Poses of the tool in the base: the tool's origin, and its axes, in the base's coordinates. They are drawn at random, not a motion.
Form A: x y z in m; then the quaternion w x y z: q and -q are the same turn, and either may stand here.
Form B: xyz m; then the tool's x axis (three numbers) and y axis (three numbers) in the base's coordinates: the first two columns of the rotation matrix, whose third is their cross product. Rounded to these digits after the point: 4 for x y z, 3 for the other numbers.
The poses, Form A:
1: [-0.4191, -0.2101, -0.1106, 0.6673, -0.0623, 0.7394, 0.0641]
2: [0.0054, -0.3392, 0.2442, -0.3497, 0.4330, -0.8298, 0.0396]
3: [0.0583, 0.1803, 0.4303, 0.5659, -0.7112, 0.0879, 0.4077]
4: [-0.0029, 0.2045, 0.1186, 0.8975, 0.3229, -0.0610, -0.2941]
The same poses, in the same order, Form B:
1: [-0.4191, -0.2101, -0.1106, -0.102, -0.007, -0.995, -0.178, 0.984, 0.012]
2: [0.0054, -0.3392, 0.2442, -0.380, -0.746, -0.546, -0.691, 0.622, -0.369]
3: [0.0583, 0.1803, 0.4303, 0.652, 0.336, -0.679, -0.586, -0.344, -0.733]
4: [-0.0029, 0.2045, 0.1186, 0.820, -0.567, -0.080, 0.489, 0.618, 0.615]
